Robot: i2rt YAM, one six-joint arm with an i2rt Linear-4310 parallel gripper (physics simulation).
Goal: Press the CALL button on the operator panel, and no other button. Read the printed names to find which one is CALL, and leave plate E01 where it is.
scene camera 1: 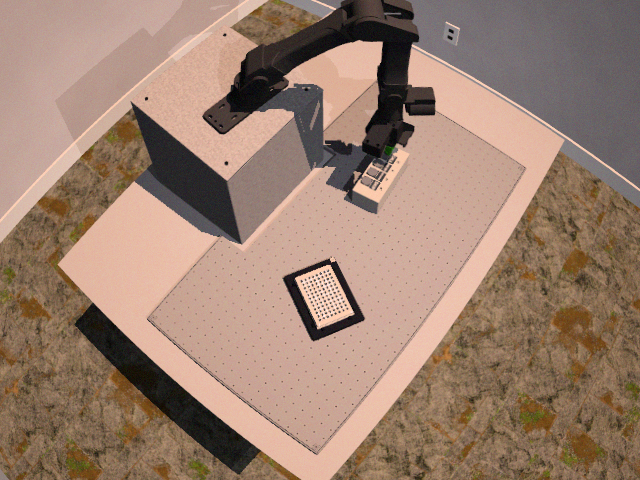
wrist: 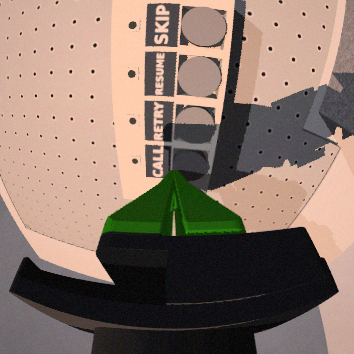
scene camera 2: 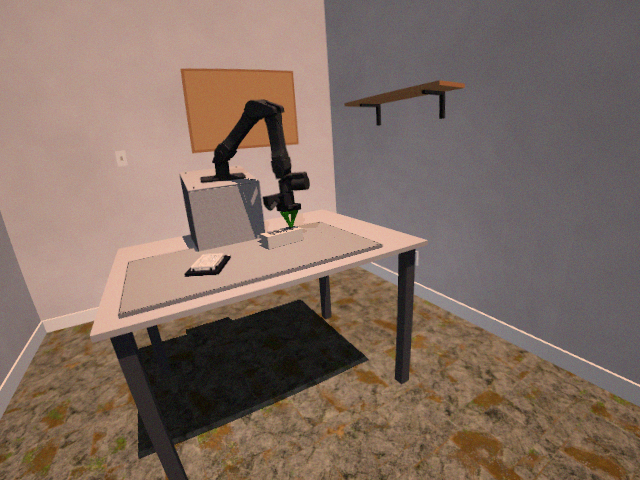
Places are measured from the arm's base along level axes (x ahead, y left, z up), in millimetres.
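Where they show: gripper, between the fingertips: [scene camera 1: 389,153] [wrist: 173,177] [scene camera 2: 291,227]; arm's base, origin of its link: [scene camera 1: 246,99] [scene camera 2: 223,178].
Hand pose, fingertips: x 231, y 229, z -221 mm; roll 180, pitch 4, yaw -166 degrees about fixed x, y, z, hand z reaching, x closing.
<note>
Things, the pixels of their top centre, and the offset from my fingertips. "*": a spot on its surface instead. Level surfaces: height alone.
- operator panel, centre of its top: [wrist: 165,99] [scene camera 1: 382,170] [scene camera 2: 281,230] 18 mm ahead, 51 mm right, 2 mm down
- CALL button, centre of its top: [wrist: 189,166] 8 mm back, 11 mm right, 2 mm down
- Plate E01, centre of its top: [scene camera 1: 323,294] [scene camera 2: 208,259] 121 mm ahead, 369 mm right, 32 mm down
- black holder, a spot on its surface: [scene camera 1: 313,333] * 161 mm ahead, 446 mm right, 46 mm down
- perforated board, height of its surface: 58 mm down
The operator panel [scene camera 1: 373,194] [scene camera 2: 282,239] [wrist: 125,100] is a pale block with a row of round grey buttons and printed names. In the wrist view the names read SKIP, RESUME, RETRY and CALL. The CALL button [wrist: 191,164] is at the near end of the row, in shadow. My gripper [scene camera 2: 291,226] [wrist: 173,177] is shut and empty, its green fingertips together at the CALL end, beside the CALL label and the near left edge of its button. Whether they touch the panel I cannot tell. Plate E01 [scene camera 1: 324,296] [scene camera 2: 208,261], pale with many wells, sits on a black holder.
The black holder [scene camera 1: 313,333] [scene camera 2: 195,273] lies on the perforated board [scene camera 1: 248,330] [scene camera 2: 155,284], away from the panel. A large grey box [scene camera 1: 268,191] [scene camera 2: 219,219] carries the arm's base and stands beside the board. A wooden shelf [scene camera 2: 403,95] is on the wall.
</note>
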